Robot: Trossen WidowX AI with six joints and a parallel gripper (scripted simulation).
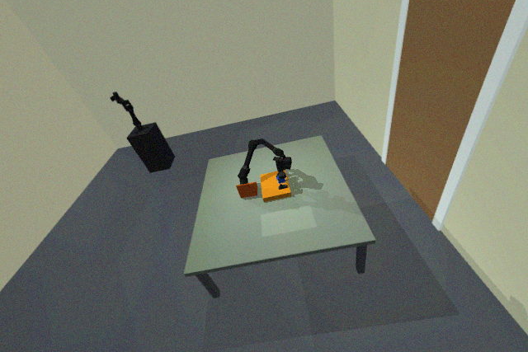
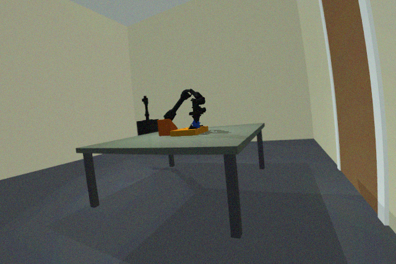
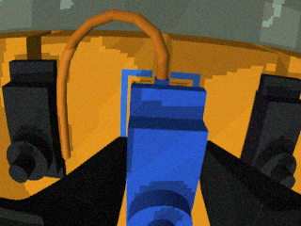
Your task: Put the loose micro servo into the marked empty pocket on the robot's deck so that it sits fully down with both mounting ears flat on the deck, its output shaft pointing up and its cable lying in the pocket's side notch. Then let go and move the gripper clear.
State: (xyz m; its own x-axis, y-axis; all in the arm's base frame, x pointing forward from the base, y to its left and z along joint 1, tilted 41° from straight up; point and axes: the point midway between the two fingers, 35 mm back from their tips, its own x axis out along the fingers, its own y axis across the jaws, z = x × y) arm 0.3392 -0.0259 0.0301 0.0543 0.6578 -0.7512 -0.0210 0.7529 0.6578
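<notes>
Now: gripper tip 12 cm past the orange deck and 7 cm above it.
</notes>
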